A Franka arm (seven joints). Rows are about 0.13 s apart.
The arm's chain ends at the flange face. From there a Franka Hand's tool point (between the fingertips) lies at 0.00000 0.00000 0.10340 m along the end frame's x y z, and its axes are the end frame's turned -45 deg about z.
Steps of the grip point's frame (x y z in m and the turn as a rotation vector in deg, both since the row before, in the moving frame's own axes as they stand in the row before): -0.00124, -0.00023, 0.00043, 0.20, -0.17, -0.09; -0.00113, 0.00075, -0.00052, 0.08, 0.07, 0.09; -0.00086, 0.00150, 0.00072, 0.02, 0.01, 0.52; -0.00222, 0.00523, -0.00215, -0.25, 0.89, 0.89; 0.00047, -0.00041, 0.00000, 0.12, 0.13, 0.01; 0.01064, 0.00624, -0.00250, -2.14, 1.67, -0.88; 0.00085, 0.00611, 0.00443, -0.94, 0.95, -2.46
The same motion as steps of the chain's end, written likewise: -0.00057, 0.00075, 0.00043, 0.02, -0.26, -0.09; -0.00026, 0.00152, -0.00052, 0.11, -0.01, 0.09; 0.00047, 0.00171, 0.00072, 0.02, -0.01, 0.52; 0.00067, 0.00607, -0.00214, 0.45, 0.81, 0.89; 0.00003, -0.00030, 0.00000, 0.18, 0.01, 0.01; 0.00707, -0.00367, -0.00238, -0.33, 2.69, -0.88; 0.00251, 0.00378, 0.00446, 0.01, 1.34, -2.46
